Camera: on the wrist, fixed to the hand. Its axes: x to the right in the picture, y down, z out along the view.
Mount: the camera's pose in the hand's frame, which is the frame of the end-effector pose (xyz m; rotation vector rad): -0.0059 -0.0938 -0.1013 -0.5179 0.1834 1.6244
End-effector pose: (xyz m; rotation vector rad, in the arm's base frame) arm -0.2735 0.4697 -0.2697 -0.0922 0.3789 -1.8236
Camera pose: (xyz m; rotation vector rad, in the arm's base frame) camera -0.3844 0.5187 -0.3360 0.0375 0.7429 -0.1086
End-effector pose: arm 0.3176 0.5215 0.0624 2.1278 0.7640 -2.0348
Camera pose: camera 0.3706 0.6424 0.1033 1.5434 -0.4081 -0.6534
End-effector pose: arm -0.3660 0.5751 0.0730 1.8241 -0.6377 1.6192
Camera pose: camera -0.3711 0.7127 0.0620 -0.4814 2.3170 -1.8740
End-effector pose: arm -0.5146 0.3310 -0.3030 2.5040 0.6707 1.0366
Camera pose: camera -0.6193 0.4190 -0.2833 2.0848 -1.6824 1.5044
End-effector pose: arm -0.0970 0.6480 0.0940 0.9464 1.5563 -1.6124
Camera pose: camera -0.1719 0.7528 0.1439 1.4206 0.6693 0.0186
